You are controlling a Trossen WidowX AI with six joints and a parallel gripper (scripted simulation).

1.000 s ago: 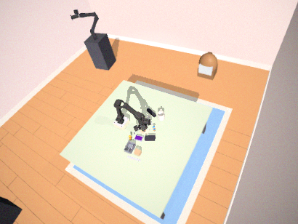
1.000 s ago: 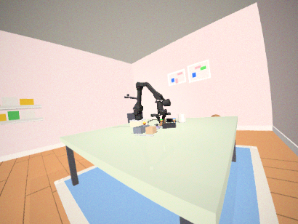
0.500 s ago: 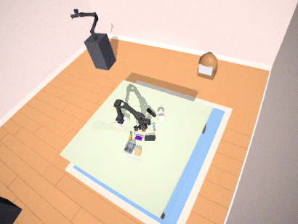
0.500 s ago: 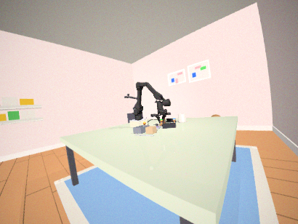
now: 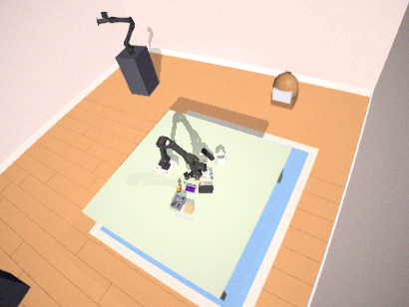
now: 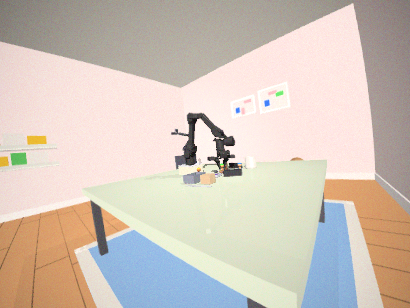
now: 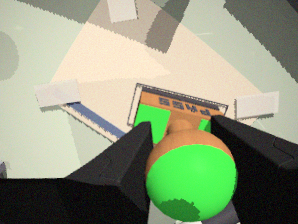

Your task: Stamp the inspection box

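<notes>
My gripper tip is now 3 cm above the pale card and 1 cm short of it. From my gripper tip the other things lie so: red-knobbed stamp (11 cm to the left, 2 cm behind); then purple ink pad (11 cm to the right, 2 cm below, 1 cm behind); then green-knobbed stamp (right at my gripper tip).
</notes>
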